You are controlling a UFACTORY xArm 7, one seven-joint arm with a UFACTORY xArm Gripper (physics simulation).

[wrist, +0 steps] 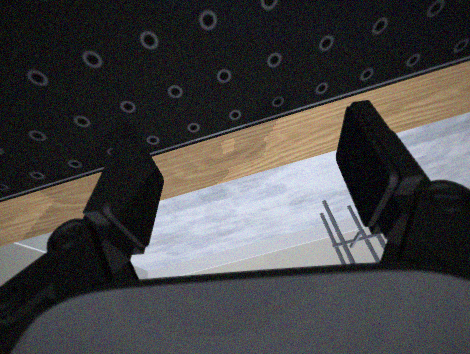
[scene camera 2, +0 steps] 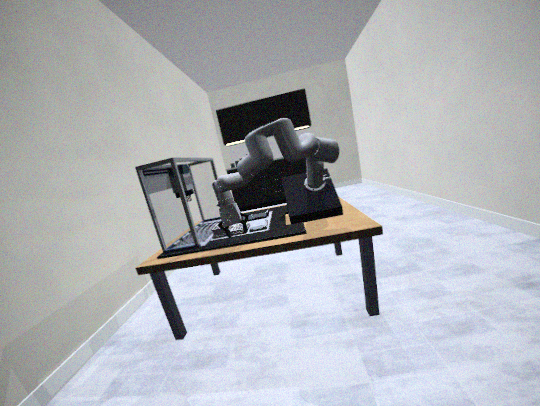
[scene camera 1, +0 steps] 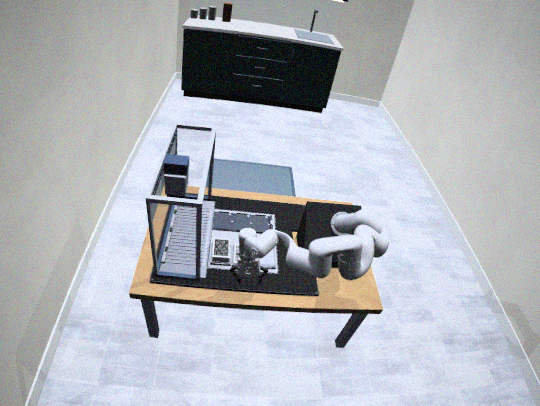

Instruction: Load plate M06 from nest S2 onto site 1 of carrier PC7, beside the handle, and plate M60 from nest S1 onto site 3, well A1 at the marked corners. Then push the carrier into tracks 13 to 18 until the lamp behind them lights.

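Seen in the pictures: gripper, fingertip midpoint: (wrist: 242, 145) (scene camera 2: 238, 235) (scene camera 1: 249, 282); arm's base at its link origin: (scene camera 2: 314, 183) (scene camera 1: 342, 224).
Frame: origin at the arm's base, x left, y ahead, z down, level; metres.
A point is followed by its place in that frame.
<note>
My gripper (scene camera 1: 248, 282) {x 0.248, y 0.489, z 0.139 m} (scene camera 2: 235, 232) {x 0.248, y 0.489, z 0.139 m} (wrist: 242, 145) {x 0.248, y 0.489, z 0.139 m} is open and empty, low over the front part of the black mat. In the wrist view its two black fingers stand wide apart, with mat, wood and floor beyond them. A light piece with a dark speckled top (scene camera 1: 221, 247) {x 0.051, y 0.609, z 0.121 m} lies left of the gripper in the first scene view, beside the ribbed track deck (scene camera 1: 182, 240) {x 0.198, y 0.790, z -0.088 m}. A white piece (scene camera 1: 270, 258) {x 0.100, y 0.368, z 0.146 m} shows in part to the gripper's right. I cannot tell which are plates M06 and M60, carrier PC7 or the nests; labels are too small, and the arm hides part of this area. I cannot make out the lamp.
A framed enclosure (scene camera 1: 201, 200) {x 0.197, y 0.717, z -0.308 m} (scene camera 2: 186, 215) {x 0.214, y 0.731, z -0.012 m} with a dark-blue-topped unit (scene camera 1: 176, 175) {x -0.052, y 0.827, z -0.231 m} stands over the track deck. A dark panel (scene camera 1: 242, 220) {x -0.181, y 0.482, z 0.162 m} lies behind the pieces. The perforated black mat (scene camera 1: 295, 286) {x 0.255, y 0.263, z 0.172 m} (wrist: 175, 60) {x 0.219, y 0.503, z 0.172 m} ends near the wooden table's front edge (scene camera 1: 345, 302) {x 0.355, y 0.026, z 0.185 m}. The arm's dark base block (scene camera 2: 312, 202) {x 0.092, y 0.054, z 0.092 m} stands at the right.
</note>
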